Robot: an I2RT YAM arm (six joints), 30 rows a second.
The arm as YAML. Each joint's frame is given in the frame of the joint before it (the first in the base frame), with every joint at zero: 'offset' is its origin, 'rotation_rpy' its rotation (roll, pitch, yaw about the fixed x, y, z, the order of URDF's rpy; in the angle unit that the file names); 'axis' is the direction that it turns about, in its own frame. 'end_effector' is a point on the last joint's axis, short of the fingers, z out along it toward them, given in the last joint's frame.
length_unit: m
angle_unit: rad
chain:
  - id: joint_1
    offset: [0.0, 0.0, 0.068]
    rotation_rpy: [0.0, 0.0, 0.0]
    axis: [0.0, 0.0, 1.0]
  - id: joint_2
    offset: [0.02, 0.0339, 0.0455]
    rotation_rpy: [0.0, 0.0, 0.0]
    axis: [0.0, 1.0, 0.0]
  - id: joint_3
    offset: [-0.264, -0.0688, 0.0]
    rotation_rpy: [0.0, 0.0, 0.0]
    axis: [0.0, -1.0, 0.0]
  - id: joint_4
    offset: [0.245, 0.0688, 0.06]
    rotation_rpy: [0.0, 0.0, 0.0]
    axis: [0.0, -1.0, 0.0]
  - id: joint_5
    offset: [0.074, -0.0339, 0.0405]
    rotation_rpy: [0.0, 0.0, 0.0]
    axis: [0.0, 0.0, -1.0]
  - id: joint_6
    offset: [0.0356, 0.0, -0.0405]
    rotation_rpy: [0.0, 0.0, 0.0]
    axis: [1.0, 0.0, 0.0]
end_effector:
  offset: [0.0, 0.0, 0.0]
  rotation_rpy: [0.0, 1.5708, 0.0]
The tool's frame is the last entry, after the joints.
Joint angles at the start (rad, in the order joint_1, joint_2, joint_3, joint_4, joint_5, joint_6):
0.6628, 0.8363, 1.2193, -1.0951, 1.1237, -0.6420
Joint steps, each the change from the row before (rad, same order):
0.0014, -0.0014, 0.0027, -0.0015, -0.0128, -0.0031
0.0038, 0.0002, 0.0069, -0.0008, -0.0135, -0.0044
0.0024, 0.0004, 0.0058, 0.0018, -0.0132, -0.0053
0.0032, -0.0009, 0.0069, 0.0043, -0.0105, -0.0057
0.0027, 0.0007, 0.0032, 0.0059, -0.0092, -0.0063
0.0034, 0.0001, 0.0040, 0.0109, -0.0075, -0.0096
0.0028, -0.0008, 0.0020, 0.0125, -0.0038, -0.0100
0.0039, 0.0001, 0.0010, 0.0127, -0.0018, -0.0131
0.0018, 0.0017, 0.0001, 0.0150, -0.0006, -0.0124
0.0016, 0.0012, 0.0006, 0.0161, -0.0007, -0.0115
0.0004, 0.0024, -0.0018, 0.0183, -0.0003, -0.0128
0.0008, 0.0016, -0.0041, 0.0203, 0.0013, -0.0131
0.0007, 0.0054, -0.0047, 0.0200, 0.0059, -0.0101
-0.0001, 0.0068, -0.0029, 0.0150, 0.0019, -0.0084
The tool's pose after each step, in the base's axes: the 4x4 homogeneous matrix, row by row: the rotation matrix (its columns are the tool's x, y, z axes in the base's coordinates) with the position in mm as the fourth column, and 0 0 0 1 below. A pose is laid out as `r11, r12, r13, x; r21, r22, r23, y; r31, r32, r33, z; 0, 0, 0, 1`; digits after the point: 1 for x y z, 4 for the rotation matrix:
-0.5672, -0.0993, 0.8175, 110.3; -0.7830, 0.3727, -0.4980, 45.9; -0.2552, -0.9226, -0.2892, 398.7; 0, 0, 0, 1
-0.5559, -0.1078, 0.8242, 109.8; -0.7898, 0.3775, -0.4834, 46.3; -0.2590, -0.9197, -0.2950, 400.3; 0, 0, 0, 1
-0.5453, -0.1151, 0.8303, 109.6; -0.7958, 0.3821, -0.4697, 46.7; -0.2632, -0.9169, -0.3000, 401.7; 0, 0, 0, 1
-0.5342, -0.1177, 0.8371, 109.0; -0.8007, 0.3879, -0.4565, 46.9; -0.2710, -0.9142, -0.3014, 403.7; 0, 0, 0, 1
-0.5248, -0.1221, 0.8424, 109.1; -0.8057, 0.3906, -0.4453, 47.6; -0.2747, -0.9124, -0.3034, 404.7; 0, 0, 0, 1
-0.5137, -0.1229, 0.8491, 109.2; -0.8107, 0.3935, -0.4335, 48.4; -0.2808, -0.9111, -0.3018, 406.5; 0, 0, 0, 1
-0.5048, -0.1208, 0.8548, 109.3; -0.8144, 0.3950, -0.4251, 49.0; -0.2863, -0.9107, -0.2978, 407.9; 0, 0, 0, 1
-0.4960, -0.1205, 0.8599, 109.6; -0.8195, 0.3923, -0.4177, 49.9; -0.2870, -0.9119, -0.2933, 409.1; 0, 0, 0, 1
-0.4897, -0.1182, 0.8638, 110.5; -0.8230, 0.3898, -0.4132, 50.9; -0.2879, -0.9133, -0.2882, 410.1; 0, 0, 0, 1
-0.4832, -0.1140, 0.8680, 111.3; -0.8256, 0.3894, -0.4084, 51.8; -0.2915, -0.9140, -0.2823, 411.3; 0, 0, 0, 1
-0.4781, -0.1105, 0.8713, 112.7; -0.8282, 0.3871, -0.4053, 53.0; -0.2924, -0.9154, -0.2766, 411.9; 0, 0, 0, 1
-0.4735, -0.1059, 0.8744, 114.2; -0.8305, 0.3842, -0.4032, 54.3; -0.2933, -0.9171, -0.2699, 412.2; 0, 0, 0, 1
-0.4732, -0.1002, 0.8752, 116.4; -0.8312, 0.3798, -0.4059, 56.2; -0.2918, -0.9196, -0.2630, 412.0; 0, 0, 0, 1
-0.4724, -0.0992, 0.8758, 118.8; -0.8329, 0.3754, -0.4067, 58.1; -0.2884, -0.9215, -0.2599, 411.6; 0, 0, 0, 1

